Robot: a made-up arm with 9 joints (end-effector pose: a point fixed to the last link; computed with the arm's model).
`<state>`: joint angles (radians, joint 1 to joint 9).
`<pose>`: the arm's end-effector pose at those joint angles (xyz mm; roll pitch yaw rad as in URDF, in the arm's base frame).
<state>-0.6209 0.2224 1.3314 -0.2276 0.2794 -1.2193 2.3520 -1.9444 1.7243</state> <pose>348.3 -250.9 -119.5 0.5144 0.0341 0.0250</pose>
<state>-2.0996 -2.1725 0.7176 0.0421 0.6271 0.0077 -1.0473 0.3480 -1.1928</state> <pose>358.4 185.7 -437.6 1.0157 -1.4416 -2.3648</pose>
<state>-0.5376 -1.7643 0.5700 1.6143 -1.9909 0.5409 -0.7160 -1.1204 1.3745</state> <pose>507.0 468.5 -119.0 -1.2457 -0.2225 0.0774</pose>
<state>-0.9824 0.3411 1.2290 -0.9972 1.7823 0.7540 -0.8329 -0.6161 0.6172</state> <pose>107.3 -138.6 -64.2 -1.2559 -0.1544 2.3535</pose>
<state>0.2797 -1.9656 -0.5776 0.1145 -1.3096 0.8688 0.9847 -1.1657 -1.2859</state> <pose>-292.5 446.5 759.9 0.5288 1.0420 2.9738</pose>
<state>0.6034 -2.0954 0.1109 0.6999 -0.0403 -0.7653 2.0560 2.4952 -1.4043</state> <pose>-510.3 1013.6 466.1 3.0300 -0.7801 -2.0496</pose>
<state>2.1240 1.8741 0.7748 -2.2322 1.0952 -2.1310 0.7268 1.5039 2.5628</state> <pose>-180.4 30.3 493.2 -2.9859 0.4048 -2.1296</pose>
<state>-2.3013 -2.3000 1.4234 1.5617 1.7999 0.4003 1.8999 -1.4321 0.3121</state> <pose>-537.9 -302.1 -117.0 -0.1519 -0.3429 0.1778</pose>
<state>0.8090 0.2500 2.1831 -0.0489 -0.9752 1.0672 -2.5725 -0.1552 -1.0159</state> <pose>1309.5 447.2 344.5 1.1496 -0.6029 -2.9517</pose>
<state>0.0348 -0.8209 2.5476 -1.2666 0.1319 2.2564 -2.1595 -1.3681 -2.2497</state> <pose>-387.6 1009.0 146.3 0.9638 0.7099 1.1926</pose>
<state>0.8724 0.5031 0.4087 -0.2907 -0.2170 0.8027 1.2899 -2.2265 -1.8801</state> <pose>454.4 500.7 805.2 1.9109 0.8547 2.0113</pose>
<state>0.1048 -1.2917 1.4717 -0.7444 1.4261 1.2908 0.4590 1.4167 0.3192</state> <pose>620.5 -58.0 -9.8 0.6241 -0.9636 -3.0041</pose>
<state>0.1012 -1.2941 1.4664 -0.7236 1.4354 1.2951 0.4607 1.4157 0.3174</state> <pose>625.9 -52.6 -23.6 0.5846 -0.9694 -2.9607</pose>
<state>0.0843 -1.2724 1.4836 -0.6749 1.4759 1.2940 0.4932 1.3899 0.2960</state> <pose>630.2 -64.4 -60.7 0.5208 -0.9966 -2.9206</pose>
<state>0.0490 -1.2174 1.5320 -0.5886 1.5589 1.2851 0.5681 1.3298 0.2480</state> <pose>634.5 -98.2 -123.9 0.4253 -1.0449 -2.8804</pose>
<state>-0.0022 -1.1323 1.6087 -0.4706 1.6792 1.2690 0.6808 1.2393 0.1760</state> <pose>643.5 -150.1 -196.0 0.3158 -1.0974 -2.8425</pose>
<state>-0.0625 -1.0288 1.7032 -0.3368 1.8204 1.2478 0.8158 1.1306 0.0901</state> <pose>662.2 -215.8 -249.6 0.2430 -1.1375 -2.8396</pose>
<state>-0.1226 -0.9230 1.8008 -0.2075 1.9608 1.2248 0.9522 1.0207 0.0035</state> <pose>688.5 -288.8 -265.0 0.2527 -1.1592 -2.9080</pose>
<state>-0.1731 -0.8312 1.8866 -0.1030 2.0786 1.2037 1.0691 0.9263 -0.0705</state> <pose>711.4 -357.9 -244.2 0.3350 -1.1620 -3.0374</pose>
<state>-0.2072 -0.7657 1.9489 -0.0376 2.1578 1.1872 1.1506 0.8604 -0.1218</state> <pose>721.1 -410.6 -209.0 0.4309 -1.1512 3.1123</pose>
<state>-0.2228 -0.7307 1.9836 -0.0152 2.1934 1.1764 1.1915 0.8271 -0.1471</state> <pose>715.9 -442.8 -182.3 0.4970 -1.1397 3.0161</pose>
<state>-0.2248 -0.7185 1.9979 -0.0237 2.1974 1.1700 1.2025 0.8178 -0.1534</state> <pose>701.2 -460.1 -169.5 0.5332 -1.1340 2.9556</pose>
